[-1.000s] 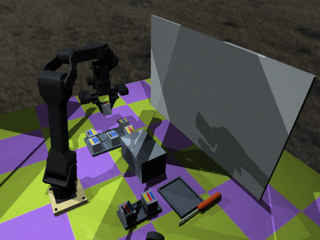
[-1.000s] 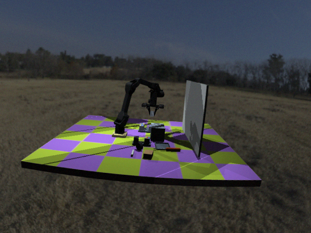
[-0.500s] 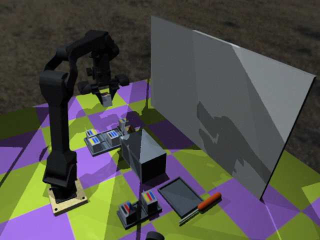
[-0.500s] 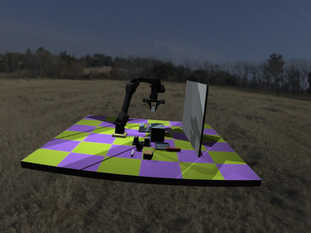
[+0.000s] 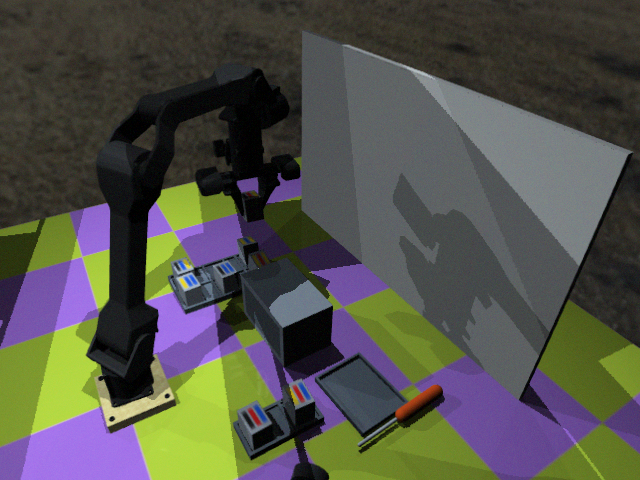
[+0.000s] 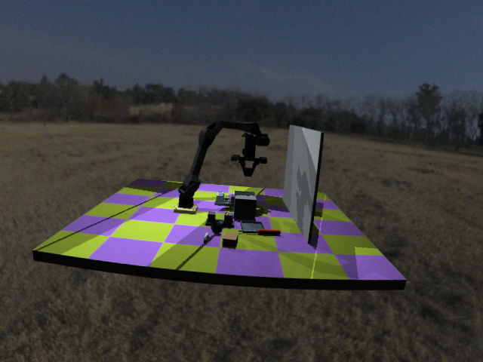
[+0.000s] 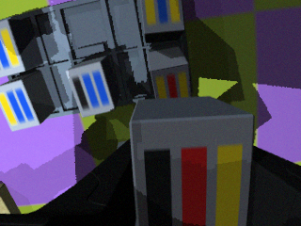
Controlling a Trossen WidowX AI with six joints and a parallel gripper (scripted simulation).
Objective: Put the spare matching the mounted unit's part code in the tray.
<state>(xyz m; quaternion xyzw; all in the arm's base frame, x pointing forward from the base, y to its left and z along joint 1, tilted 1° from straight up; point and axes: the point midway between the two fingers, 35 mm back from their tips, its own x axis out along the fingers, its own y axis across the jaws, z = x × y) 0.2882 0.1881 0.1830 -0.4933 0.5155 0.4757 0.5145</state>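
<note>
My gripper tip is 50 mm short of the flat dark tray, 350 mm to the left of it and 170 mm above it. From my gripper tip the other things lie so: rack: 90 mm behind, 340 mm to the right, 160 mm below; grey mounted unit: 150 mm to the right, 120 mm below; tall grey panel: 250 mm ahead, 130 mm to the right, 60 mm above.
</note>
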